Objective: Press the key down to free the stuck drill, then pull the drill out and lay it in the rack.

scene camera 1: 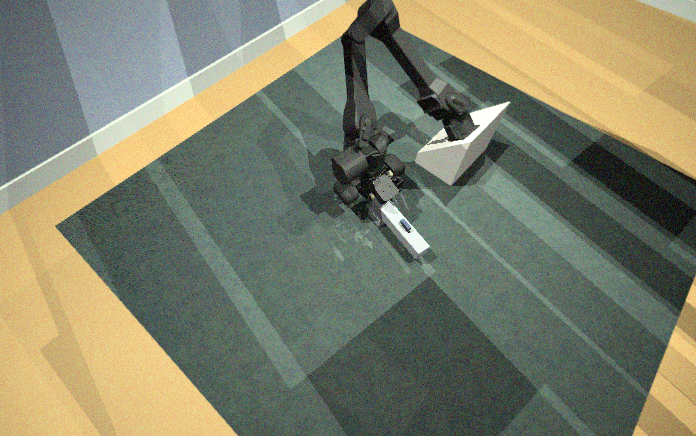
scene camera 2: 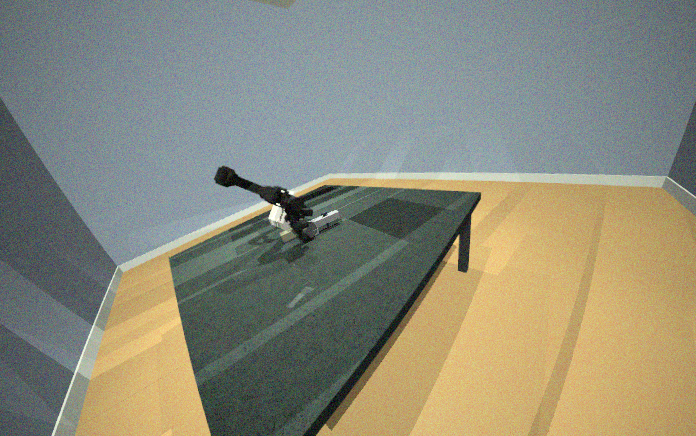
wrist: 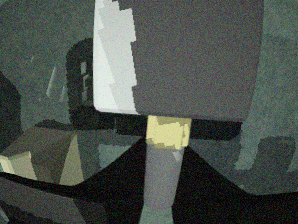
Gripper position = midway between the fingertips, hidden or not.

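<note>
There is a drill (wrist: 167,138) in my grasp, and it is my gripper (wrist: 160,142) that carries it.
</note>
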